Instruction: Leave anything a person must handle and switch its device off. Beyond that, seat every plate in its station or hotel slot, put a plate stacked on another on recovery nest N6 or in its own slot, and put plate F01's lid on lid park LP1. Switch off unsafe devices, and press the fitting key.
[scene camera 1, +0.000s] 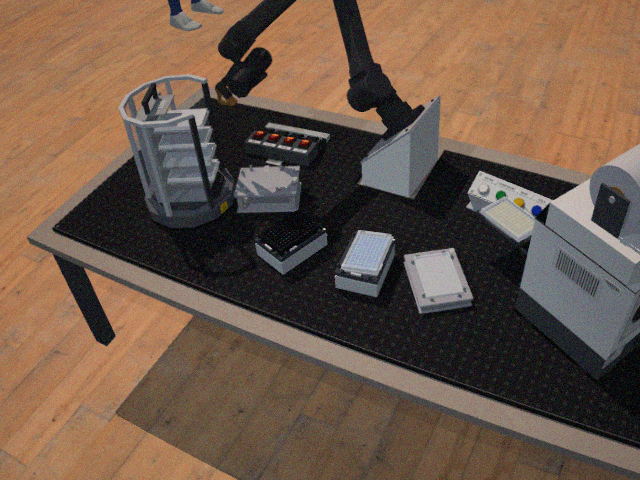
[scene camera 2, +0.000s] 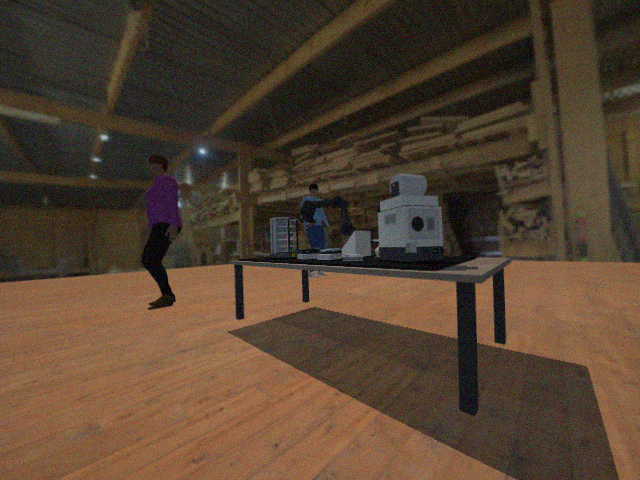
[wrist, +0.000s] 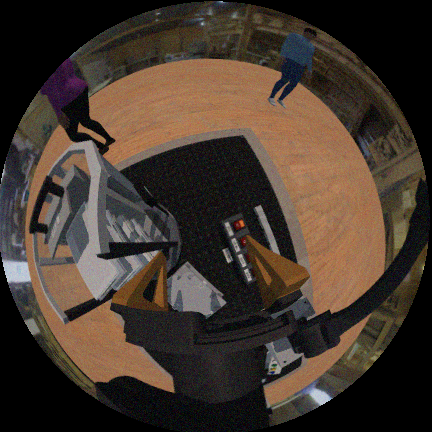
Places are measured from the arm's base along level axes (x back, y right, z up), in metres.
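Pixels of known places: gripper, fingertip midpoint: (scene camera 2: 305, 227) (wrist: 202, 247); arm's base, origin of the base link: (scene camera 1: 404, 124) (scene camera 2: 357, 238) (wrist: 299, 334).
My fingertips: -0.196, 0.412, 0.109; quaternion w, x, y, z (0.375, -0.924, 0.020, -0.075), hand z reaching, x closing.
Ahead of a thing's pixels: the offset from my fingertips to its top centre, as dx, dy, dz. "spot": to the spot under its first point.
My gripper (scene camera 1: 226, 98) (wrist: 202, 247) is open and empty, above the table's back left between the plate hotel and the switch strip. The round plate hotel @(-0.179, +0.054, +0.093) (scene camera 1: 192, 155) (wrist: 98, 200) holds several plates. The switch strip @(spot: +0.082, -0.079, -0.212) (scene camera 1: 281, 148) (wrist: 240, 250) has several red rocker switches, partly behind a finger in the wrist view. A pale blue plate @(-0.210, -0.505, -0.176) (scene camera 1: 368, 251) sits on a station. A black-topped station @(spot: -0.265, -0.336, -0.184) (scene camera 1: 291, 243) stands left of it. A flat white nest @(spot: -0.188, -0.674, -0.220) (scene camera 1: 439, 279) lies to the right. A yellowish plate @(-0.013, -0.777, -0.128) (scene camera 1: 509, 218) lies tilted against the key panel @(+0.138, -0.743, -0.170) (scene camera 1: 485, 187). Labels are too small to read.
A clear-topped box @(-0.080, -0.142, -0.178) (scene camera 1: 268, 188) (wrist: 194, 291) stands beside the hotel. The arm's white wedge base (scene camera 1: 424, 149) (scene camera 2: 357, 244) is at the back middle. A large white device (scene camera 1: 573, 268) (scene camera 2: 410, 227) stands at the right. Two people (scene camera 2: 162, 201) (scene camera 2: 314, 217) are on the floor beyond the table.
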